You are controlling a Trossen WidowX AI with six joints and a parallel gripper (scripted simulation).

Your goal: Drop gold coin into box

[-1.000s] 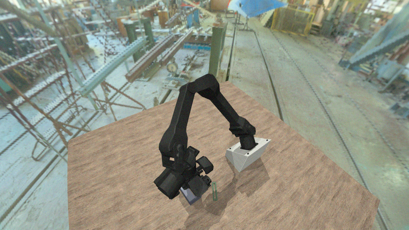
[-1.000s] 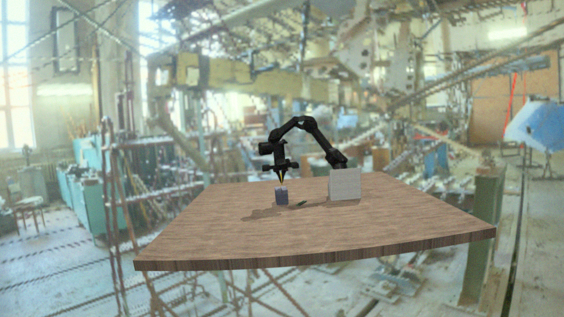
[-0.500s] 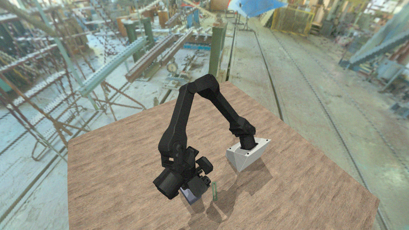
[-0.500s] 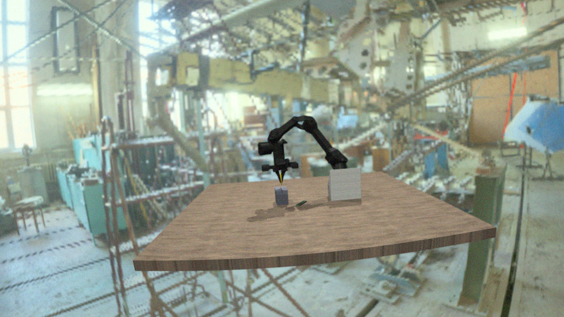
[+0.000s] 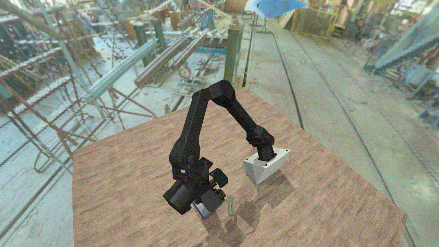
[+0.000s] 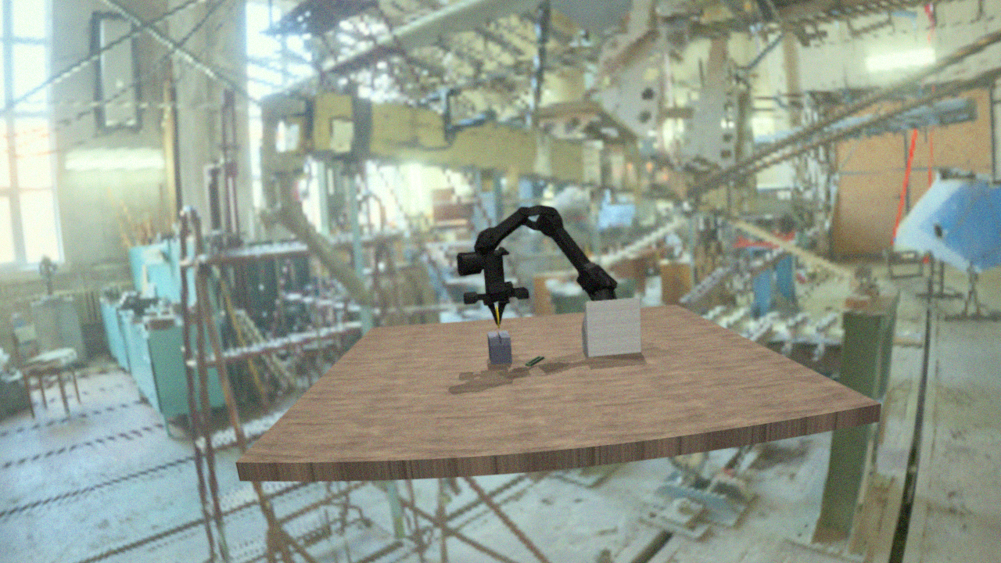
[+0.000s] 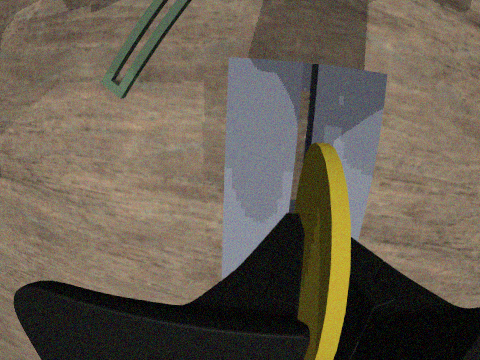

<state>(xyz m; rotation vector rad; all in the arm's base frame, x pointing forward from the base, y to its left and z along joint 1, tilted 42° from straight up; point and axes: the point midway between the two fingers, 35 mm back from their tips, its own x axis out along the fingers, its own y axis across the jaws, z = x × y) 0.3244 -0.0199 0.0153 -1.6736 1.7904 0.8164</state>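
My gripper tip is now 20 mm below the gold coin.
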